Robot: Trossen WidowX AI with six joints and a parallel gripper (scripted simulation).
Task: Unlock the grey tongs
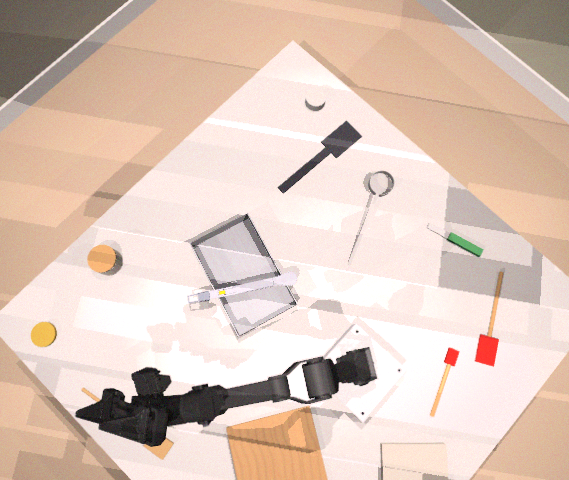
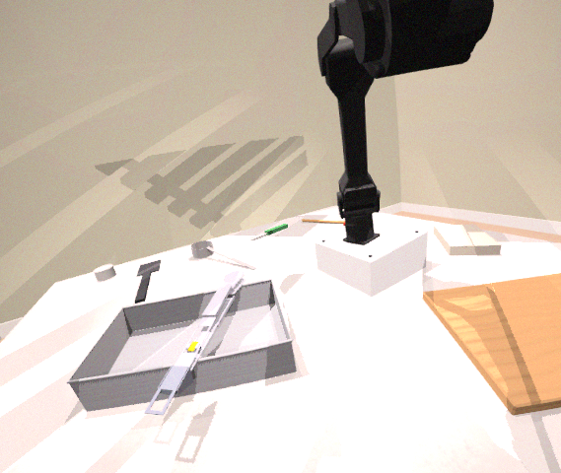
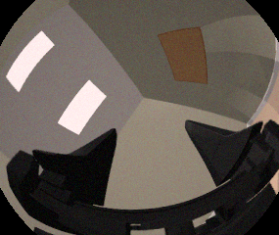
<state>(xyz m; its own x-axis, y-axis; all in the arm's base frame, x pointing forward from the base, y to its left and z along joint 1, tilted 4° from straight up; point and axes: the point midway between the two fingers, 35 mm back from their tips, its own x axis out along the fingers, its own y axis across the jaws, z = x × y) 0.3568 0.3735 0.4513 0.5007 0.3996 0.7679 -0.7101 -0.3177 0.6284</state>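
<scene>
Right now the grey roasting tin is 51 cm below my gripper tip and 39 cm to the right of it. Also, from my gripper tip: pale block: 70 cm behind, 53 cm below, 24 cm to the right; then black spatula: 85 cm to the right, 54 cm below, 3 cm ahead; then wooden board: 54 cm below, 43 cm behind.
</scene>
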